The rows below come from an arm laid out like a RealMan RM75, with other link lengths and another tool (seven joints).
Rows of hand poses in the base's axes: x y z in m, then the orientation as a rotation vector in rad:
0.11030, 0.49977, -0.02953, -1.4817, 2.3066, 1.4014
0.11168, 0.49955, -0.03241, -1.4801, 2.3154, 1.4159
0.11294, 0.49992, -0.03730, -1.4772, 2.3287, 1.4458
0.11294, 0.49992, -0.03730, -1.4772, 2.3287, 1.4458
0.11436, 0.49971, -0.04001, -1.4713, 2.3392, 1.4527
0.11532, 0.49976, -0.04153, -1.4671, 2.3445, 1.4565
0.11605, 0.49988, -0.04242, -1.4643, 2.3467, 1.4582
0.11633, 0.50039, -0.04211, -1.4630, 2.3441, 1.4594
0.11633, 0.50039, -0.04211, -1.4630, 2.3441, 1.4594
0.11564, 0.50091, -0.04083, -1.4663, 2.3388, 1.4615
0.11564, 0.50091, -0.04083, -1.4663, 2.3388, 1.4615
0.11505, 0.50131, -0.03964, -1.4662, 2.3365, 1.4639
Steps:
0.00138, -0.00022, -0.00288, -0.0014, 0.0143, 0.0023
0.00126, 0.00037, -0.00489, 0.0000, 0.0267, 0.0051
0.00000, 0.00000, 0.00000, 0.0000, 0.0000, 0.0000
0.00142, -0.00021, -0.00271, -0.0037, 0.0101, -0.0021
0.00096, 0.00005, -0.00152, -0.0015, 0.0052, -0.0018
0.00073, 0.00012, -0.00089, -0.0004, 0.0022, -0.0015
0.00028, 0.00051, 0.00031, 0.0023, -0.0008, -0.0008
0.00000, 0.00000, 0.00000, 0.0000, 0.0000, 0.0000
-0.00069, 0.00052, 0.00128, 0.0032, -0.0015, 0.0025
0.00000, 0.00000, 0.00000, 0.0000, 0.0000, 0.0000
-0.00059, 0.00040, 0.00119, 0.0021, 0.0003, 0.0004

